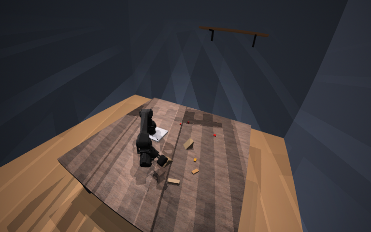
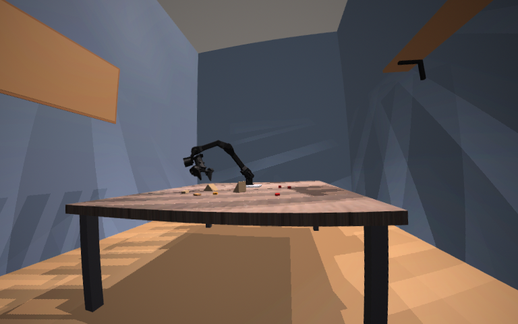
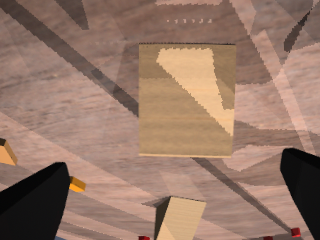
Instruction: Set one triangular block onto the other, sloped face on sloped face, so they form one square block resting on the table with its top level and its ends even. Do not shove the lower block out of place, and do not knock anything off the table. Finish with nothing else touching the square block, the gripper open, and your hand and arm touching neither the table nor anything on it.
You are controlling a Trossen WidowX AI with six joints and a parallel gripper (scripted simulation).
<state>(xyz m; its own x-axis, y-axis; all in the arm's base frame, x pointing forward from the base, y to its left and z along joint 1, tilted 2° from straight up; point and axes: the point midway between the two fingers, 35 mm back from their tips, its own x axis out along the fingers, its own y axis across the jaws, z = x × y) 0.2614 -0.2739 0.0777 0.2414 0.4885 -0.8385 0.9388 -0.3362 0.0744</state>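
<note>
The tan triangular block is 5 cm below my gripper tip, 4 cm to the left of it and 1 cm ahead of it. Also, from my gripper tip: small orange cube 19 cm ahead, 15 cm to the left, 7 cm below; red bit 51 cm to the left, 26 cm ahead, 7 cm below.
</note>
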